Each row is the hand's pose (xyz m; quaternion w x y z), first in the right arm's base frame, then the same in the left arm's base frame.
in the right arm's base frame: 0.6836 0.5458 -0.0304 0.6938 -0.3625 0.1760 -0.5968
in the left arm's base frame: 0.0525 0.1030 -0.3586 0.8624 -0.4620 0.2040 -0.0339
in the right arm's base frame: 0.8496 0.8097 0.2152 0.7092 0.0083 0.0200 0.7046
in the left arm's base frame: 0.0414 0.3931 -0.0880 0.2257 0.2518 0.1241 0.9329
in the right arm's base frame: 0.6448 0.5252 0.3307 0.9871 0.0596 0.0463 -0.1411
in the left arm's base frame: 0.2429 0.0863 -0.0491 0.8636 0.0967 0.3329 0.3661
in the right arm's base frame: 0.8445 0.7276 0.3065 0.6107 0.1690 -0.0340 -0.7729
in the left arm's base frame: 0.1502 0.3562 -0.0442 0.8777 0.0261 0.2943 -0.3773
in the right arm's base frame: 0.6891 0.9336 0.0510 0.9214 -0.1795 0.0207 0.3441
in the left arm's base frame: -0.1995 0.2999 -0.1245 0.5999 0.0287 0.1237 0.7899
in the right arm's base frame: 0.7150 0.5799 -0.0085 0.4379 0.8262 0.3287 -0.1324
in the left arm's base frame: 0.0496 0.1485 -0.3350 0.2536 0.5290 0.8073 -0.0642
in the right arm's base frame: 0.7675 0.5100 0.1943 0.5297 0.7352 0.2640 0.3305
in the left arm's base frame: 0.2290 0.1761 -0.2092 0.1244 0.6135 0.6820 0.3781
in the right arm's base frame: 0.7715 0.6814 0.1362 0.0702 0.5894 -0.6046 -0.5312
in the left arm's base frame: 0.0690 0.2574 -0.1861 0.4120 0.6590 -0.1280 -0.6161
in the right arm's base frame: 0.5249 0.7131 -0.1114 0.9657 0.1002 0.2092 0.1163
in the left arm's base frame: -0.1774 0.0384 -0.3064 0.6721 0.1117 0.4539 0.5743
